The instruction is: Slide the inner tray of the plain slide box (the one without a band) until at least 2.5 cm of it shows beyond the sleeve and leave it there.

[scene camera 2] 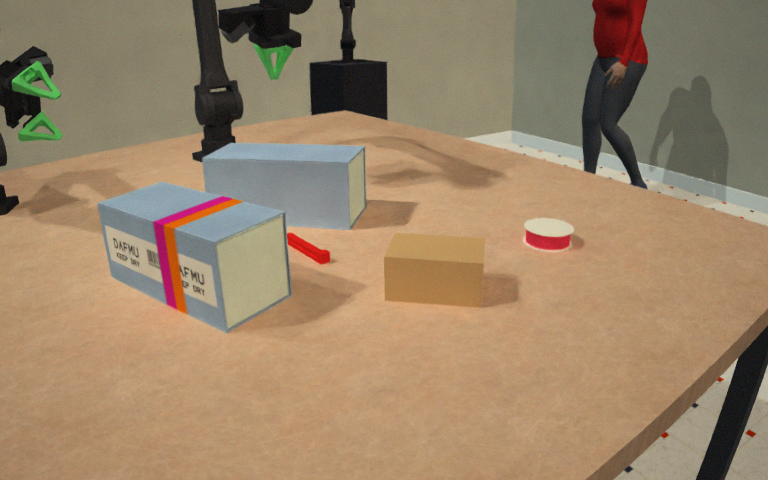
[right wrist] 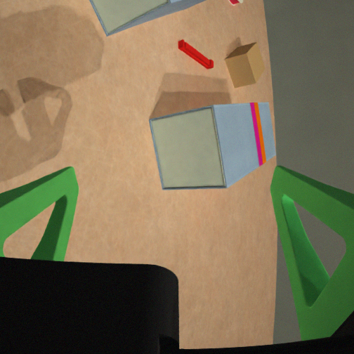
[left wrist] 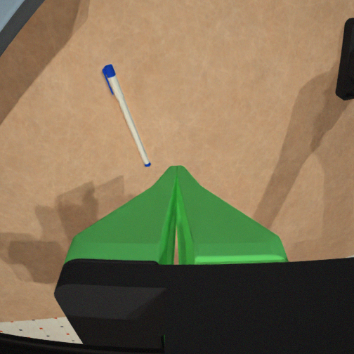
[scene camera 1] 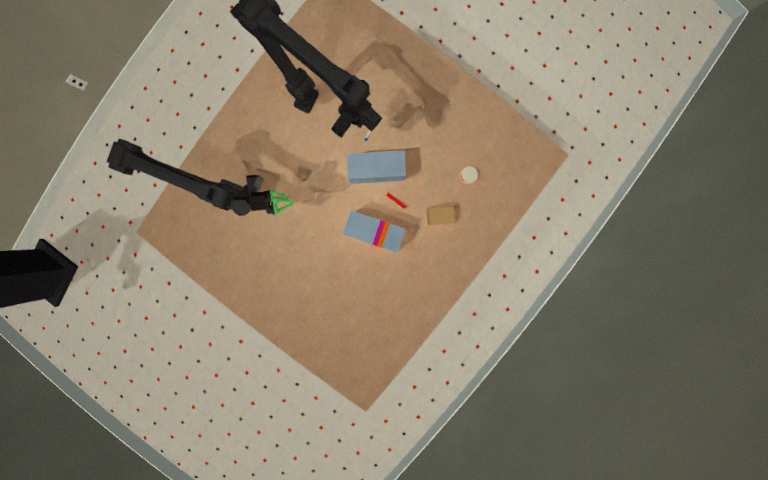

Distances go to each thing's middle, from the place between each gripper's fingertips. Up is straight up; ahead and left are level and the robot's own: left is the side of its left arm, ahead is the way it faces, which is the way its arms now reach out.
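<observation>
The blue-capped pen (left wrist: 107,69) is 22 cm below my left hand, 8 cm to the left of it and 2 cm ahead of it, while my right hand sits 50 cm to the right of the blue-capped pen, 20 cm above it and 6 cm short of it. There's a red-and-white round tin (scene camera 2: 544,234) too, and from my left hand it's 55 cm ahead, 15 cm to the left and 21 cm below. From my right hand, the red-and-white round tin is 59 cm ahead, 56 cm to the left and 19 cm below. The tan block (scene camera 2: 430,269) is 54 cm ahead of my left hand, 10 cm to the right of it and 19 cm below it; counted from my right hand, the tan block is 58 cm ahead, 32 cm to the left and 18 cm below.
</observation>
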